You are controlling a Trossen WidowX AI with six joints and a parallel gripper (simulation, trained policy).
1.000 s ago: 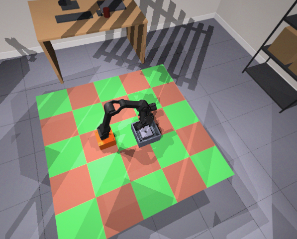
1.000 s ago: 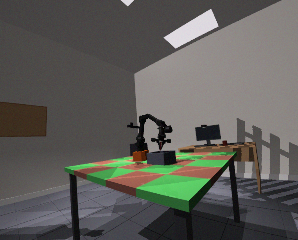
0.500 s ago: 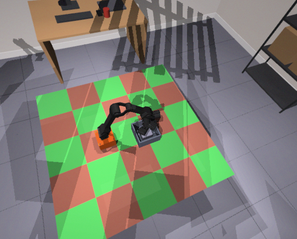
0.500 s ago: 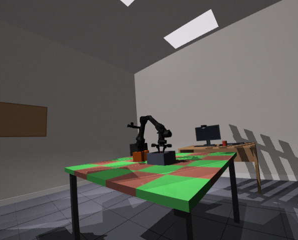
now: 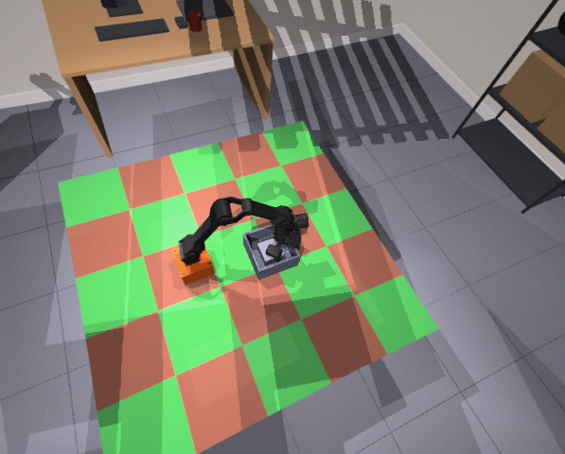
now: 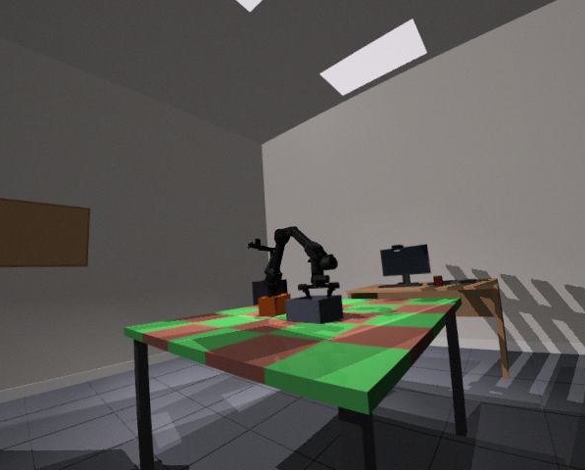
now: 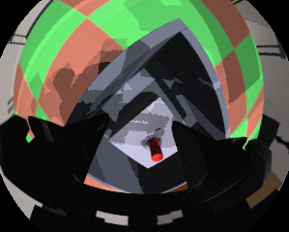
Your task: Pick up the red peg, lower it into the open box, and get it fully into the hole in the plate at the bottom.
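The red peg is 4 cm behind my gripper tip, 1 cm to the left of it and 1 cm below it. From my gripper tip the other things lie so: plate (4 cm behind, 1 cm to the left, 2 cm below); then grey box (4 cm behind, 1 cm to the left, 4 cm below).
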